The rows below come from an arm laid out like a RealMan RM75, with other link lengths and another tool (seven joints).
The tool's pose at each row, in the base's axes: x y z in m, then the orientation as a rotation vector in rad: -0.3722, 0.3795, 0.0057, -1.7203, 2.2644, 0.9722; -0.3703, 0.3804, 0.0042, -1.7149, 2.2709, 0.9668; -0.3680, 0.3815, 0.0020, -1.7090, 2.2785, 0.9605; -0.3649, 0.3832, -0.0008, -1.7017, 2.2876, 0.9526; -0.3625, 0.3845, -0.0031, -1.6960, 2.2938, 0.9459; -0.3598, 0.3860, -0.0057, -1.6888, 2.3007, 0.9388; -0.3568, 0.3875, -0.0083, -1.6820, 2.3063, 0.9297; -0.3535, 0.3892, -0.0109, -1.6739, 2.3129, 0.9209; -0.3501, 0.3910, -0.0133, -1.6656, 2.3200, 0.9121; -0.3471, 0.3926, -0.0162, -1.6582, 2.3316, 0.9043
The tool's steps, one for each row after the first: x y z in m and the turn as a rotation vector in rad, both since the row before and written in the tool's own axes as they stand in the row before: -0.0007, -0.0022, 0.0012, 0.0043, 0.0012, 0.0049; -0.0007, -0.0028, 0.0017, 0.0048, 0.0017, 0.0057; -0.0012, -0.0037, 0.0024, 0.0061, 0.0020, 0.0068; -0.0008, -0.0029, 0.0019, 0.0053, 0.0011, 0.0047; -0.0010, -0.0032, 0.0022, 0.0059, 0.0007, 0.0056; -0.0011, -0.0035, 0.0022, 0.0074, 0.0005, 0.0044; -0.0014, -0.0037, 0.0022, 0.0074, 0.0003, 0.0055; -0.0016, -0.0037, 0.0021, 0.0073, 0.0006, 0.0059; -0.0011, -0.0035, 0.0025, 0.0054, 0.0038, 0.0084
